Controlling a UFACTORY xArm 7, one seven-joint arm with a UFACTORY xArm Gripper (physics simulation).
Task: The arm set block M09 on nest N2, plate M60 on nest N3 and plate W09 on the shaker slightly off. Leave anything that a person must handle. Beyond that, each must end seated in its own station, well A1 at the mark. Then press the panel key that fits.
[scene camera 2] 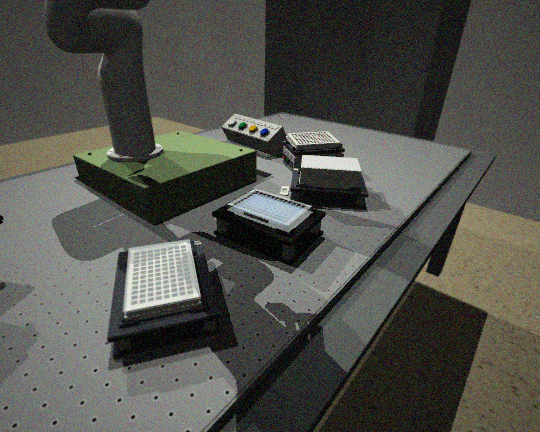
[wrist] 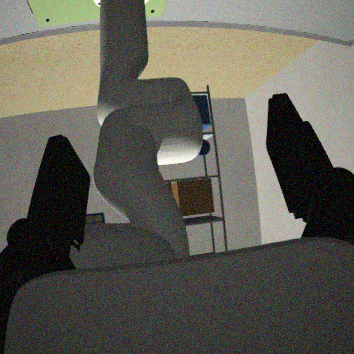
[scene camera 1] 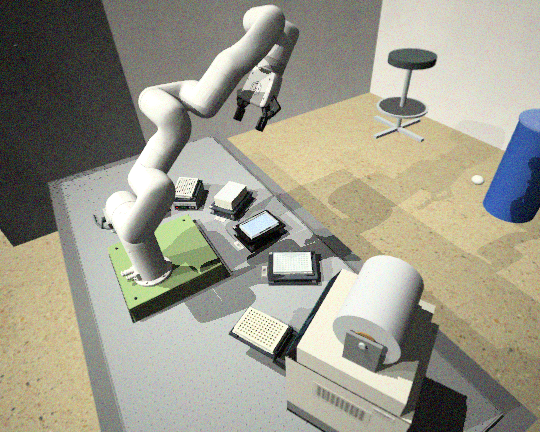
My gripper (scene camera 1: 247,125) is open, holding nothing. I also see a blue-tinted plate (scene camera 2: 270,210) and a button box (scene camera 2: 267,138).
My gripper shows as well in the wrist view (wrist: 169,136). The wrist view does not show the blue-tinted plate: it is out of frame.
